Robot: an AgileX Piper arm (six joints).
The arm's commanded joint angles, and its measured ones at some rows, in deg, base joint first. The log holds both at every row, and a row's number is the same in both.
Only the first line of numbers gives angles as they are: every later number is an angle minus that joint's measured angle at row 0.
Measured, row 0: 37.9, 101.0, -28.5, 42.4, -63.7, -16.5
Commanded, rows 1 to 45: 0.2, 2.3, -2.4, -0.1, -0.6, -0.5; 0.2, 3.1, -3.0, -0.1, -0.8, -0.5; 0.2, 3.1, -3.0, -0.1, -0.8, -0.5; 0.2, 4.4, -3.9, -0.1, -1.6, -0.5; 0.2, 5.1, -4.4, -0.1, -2.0, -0.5; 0.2, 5.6, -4.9, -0.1, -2.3, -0.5; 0.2, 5.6, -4.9, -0.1, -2.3, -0.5; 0.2, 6.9, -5.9, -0.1, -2.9, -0.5; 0.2, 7.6, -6.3, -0.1, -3.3, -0.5; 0.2, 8.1, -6.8, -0.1, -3.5, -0.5; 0.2, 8.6, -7.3, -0.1, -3.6, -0.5; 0.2, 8.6, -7.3, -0.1, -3.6, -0.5; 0.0, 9.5, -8.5, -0.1, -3.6, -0.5; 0.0, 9.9, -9.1, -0.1, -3.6, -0.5; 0.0, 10.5, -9.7, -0.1, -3.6, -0.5; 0.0, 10.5, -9.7, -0.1, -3.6, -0.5; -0.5, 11.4, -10.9, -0.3, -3.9, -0.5; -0.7, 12.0, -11.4, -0.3, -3.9, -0.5; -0.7, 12.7, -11.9, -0.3, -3.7, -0.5; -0.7, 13.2, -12.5, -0.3, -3.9, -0.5; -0.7, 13.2, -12.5, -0.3, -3.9, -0.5; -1.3, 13.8, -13.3, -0.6, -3.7, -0.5; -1.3, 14.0, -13.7, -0.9, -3.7, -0.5; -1.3, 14.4, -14.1, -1.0, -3.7, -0.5; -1.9, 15.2, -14.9, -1.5, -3.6, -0.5; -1.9, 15.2, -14.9, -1.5, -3.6, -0.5; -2.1, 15.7, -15.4, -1.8, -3.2, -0.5; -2.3, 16.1, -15.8, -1.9, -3.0, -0.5; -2.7, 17.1, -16.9, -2.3, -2.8, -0.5; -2.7, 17.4, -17.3, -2.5, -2.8, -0.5; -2.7, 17.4, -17.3, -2.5, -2.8, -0.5; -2.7, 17.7, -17.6, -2.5, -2.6, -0.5; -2.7, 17.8, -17.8, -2.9, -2.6, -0.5; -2.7, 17.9, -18.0, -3.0, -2.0, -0.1; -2.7, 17.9, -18.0, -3.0, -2.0, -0.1; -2.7, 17.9, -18.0, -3.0, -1.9, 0.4; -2.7, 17.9, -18.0, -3.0, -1.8, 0.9; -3.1, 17.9, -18.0, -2.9, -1.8, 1.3; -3.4, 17.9, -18.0, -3.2, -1.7, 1.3; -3.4, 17.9, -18.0, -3.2, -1.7, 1.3; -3.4, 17.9, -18.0, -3.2, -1.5, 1.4; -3.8, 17.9, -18.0, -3.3, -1.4, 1.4; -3.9, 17.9, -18.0, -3.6, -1.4, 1.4; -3.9, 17.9, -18.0, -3.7, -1.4, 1.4; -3.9, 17.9, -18.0, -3.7, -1.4, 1.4
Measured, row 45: -3.4, 17.9, -17.2, -2.7, -1.6, 1.3
